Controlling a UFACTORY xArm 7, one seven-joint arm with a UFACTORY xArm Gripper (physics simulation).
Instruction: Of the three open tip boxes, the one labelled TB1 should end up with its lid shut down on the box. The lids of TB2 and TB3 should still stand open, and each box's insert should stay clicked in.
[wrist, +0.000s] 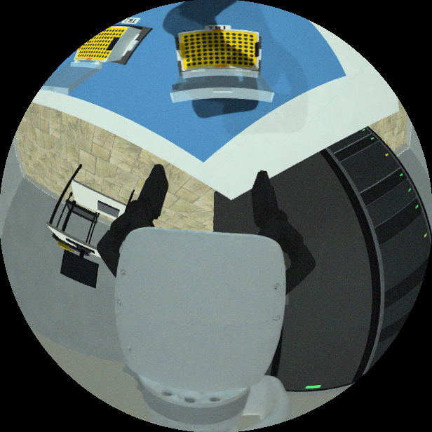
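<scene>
The TB1 box (220, 49) stands at the top centre of the wrist view, its yellow perforated insert sitting level in it. Its clear lid (222, 94) stands open on the side nearer the gripper. The TB1 label (218, 28) is partly hidden behind the box. The TB2 box (102, 44) is at the upper left with its yellow insert in it, and its clear lid (70, 80) is open. The TB3 box does not show. My gripper (209, 176) is open and empty, its two black fingers wide apart, below TB1's open lid in the view and clear of it.
The boxes stand on a blue mat (200, 137) on a white table (327, 107). A dark rack cabinet (377, 280) with green lights is at the right. A white and black cart (95, 197) stands on the floor at the left. A shadow falls over part of TB1 and the mat.
</scene>
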